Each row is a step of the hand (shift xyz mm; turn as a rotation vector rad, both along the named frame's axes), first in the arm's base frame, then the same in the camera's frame.
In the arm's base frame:
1: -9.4 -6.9 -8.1 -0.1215 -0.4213 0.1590
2: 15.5 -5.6 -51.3 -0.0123 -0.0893 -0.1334
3: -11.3 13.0 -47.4 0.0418 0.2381 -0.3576
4: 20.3 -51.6 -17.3 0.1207 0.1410 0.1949
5: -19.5 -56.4 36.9 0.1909 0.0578 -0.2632
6: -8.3 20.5 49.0 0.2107 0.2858 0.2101
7: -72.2 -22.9 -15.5 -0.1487 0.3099 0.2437
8: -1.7 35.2 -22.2 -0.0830 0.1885 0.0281
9: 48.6 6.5 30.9 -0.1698 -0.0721 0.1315
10: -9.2 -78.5 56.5 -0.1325 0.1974 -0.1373
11: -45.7 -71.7 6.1 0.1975 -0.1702 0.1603
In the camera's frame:
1: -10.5 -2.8 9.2 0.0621 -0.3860 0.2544
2: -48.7 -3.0 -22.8 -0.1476 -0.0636 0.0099
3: -45.4 21.8 -1.5 -0.2996 0.2612 -0.1684
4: -23.2 -52.5 -9.1 0.2322 0.0735 -0.1146
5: 23.0 -52.8 40.0 -0.2186 0.0349 -0.2451
6: 50.2 15.4 11.7 0.2857 0.1831 -0.2346
7: -29.5 1.0 71.5 0.2713 0.3045 0.1059
8: -15.6 36.8 -11.7 0.0492 0.1989 0.0349
9: 38.2 -11.8 -42.0 0.0908 -0.0371 0.2042
10: 39.7 -79.3 39.7 -0.1173 0.2434 0.0485
11: -13.4 -55.8 63.1 0.1539 -0.2393 -0.1129

